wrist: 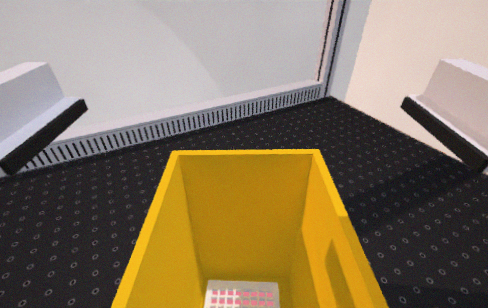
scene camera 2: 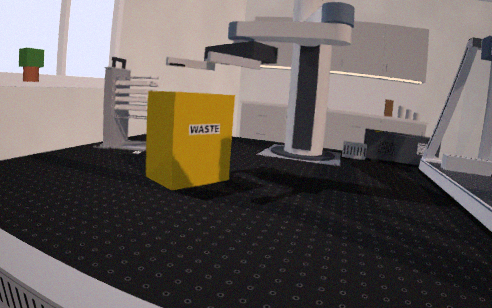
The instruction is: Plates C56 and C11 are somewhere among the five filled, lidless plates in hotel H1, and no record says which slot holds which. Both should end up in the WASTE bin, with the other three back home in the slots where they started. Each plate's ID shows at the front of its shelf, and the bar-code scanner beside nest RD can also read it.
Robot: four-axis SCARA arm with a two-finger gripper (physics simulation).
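Places are measured from the arm's base along level axes (x ahead, y left, z up), in centimetres.
Pixels of known places: gripper, fingertip midpoint: (wrist: 243, 85) (scene camera 2: 185, 58); arm's base, link origin: (scene camera 2: 302, 156).
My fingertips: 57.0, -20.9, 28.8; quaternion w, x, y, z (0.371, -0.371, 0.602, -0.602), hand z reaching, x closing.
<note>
For each thing: its top centre in the pictures, then the offset to it from my fingertips, as dx, dy, dz. "pt": a spot on its surface instead.
- yellow WASTE bin, top centre: (wrist: 247, 236) (scene camera 2: 191, 92) -2.2, +0.9, -7.5
- white plate, surface spot: (wrist: 242, 285) pt +3.2, -1.2, -25.5
- hotel rack, surface spot: (scene camera 2: 115, 107) pt -21.1, -39.9, -13.5
- small slotted grey box, surface spot: (scene camera 2: 354, 150) pt -61.5, +41.1, -24.3
- dark box, surface spot: (scene camera 2: 395, 145) pt -60.5, +57.3, -20.0
The yellow WASTE bin (scene camera 2: 202, 155) (wrist: 245, 215) stands upright on the dark perforated deck. In the wrist view a white plate (wrist: 242, 285) with pink wells lies deep inside it, partly cut off by the lower frame edge; its ID does not show. My gripper (scene camera 2: 188, 61) (wrist: 243, 85) is wide open and empty, above the height of the bin's rim. A hotel rack (scene camera 2: 115, 107) with several thin levels stands behind the bin at the left in the scene view, partly hidden by it. No plate IDs are readable there. The scanner and nest RD cannot be made out.
The arm's column (scene camera 2: 308, 100) stands behind and right of the bin. A small slotted grey box (scene camera 2: 354, 150) and a dark box (scene camera 2: 395, 145) are to its right. A light frame (scene camera 2: 452, 97) rises at the right edge. A slotted border (wrist: 185, 125) runs along the deck's edge.
</note>
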